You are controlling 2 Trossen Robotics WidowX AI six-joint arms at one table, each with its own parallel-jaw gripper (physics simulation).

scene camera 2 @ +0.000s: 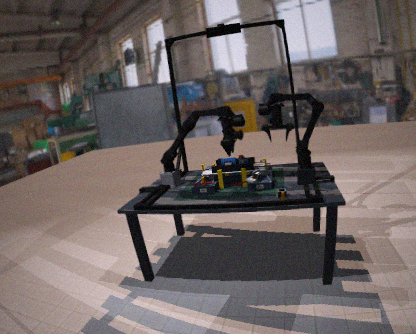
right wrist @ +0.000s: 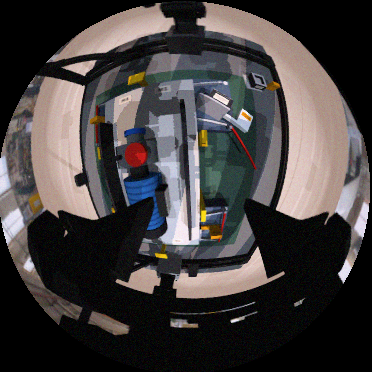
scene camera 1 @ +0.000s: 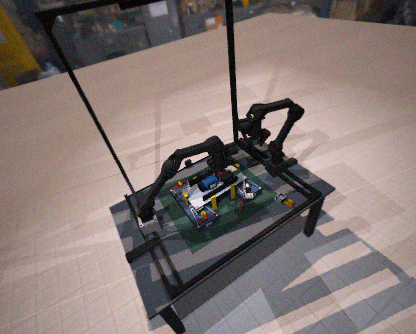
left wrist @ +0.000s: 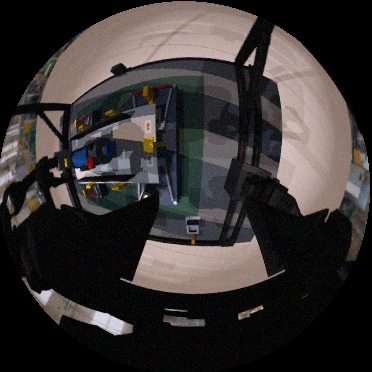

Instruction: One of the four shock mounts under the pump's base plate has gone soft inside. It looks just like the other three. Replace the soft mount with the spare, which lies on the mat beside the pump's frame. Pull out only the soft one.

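The pump [scene camera 1: 208,182] [scene camera 2: 229,161] [left wrist: 80,156] [right wrist: 142,187] sits on its pale base plate [left wrist: 135,172] [right wrist: 169,125]. The plate hides most of the mounts' places. In the right wrist view, a grey block with a white label [right wrist: 220,97] is at the plate's upper right corner, beside a white piece with an orange label [right wrist: 245,120]; I cannot tell which is the spare. A red bar [right wrist: 243,148] [scene camera 1: 242,203] slants outward there. My right gripper [scene camera 2: 228,151] [right wrist: 200,202] is open and empty above the pump. My left gripper [scene camera 2: 279,135] [left wrist: 203,200] is open and empty, raised high over the table's right side.
Yellow posts [scene camera 1: 233,192] [right wrist: 203,138] stand around the plate. Dark trays with grey rods [left wrist: 172,130] lie under its ends. A small box with a square opening [scene camera 1: 281,198] [left wrist: 193,225] [right wrist: 257,81] and an orange tab [right wrist: 272,86] lies off the green mat [right wrist: 227,170]. Black rails edge the table.
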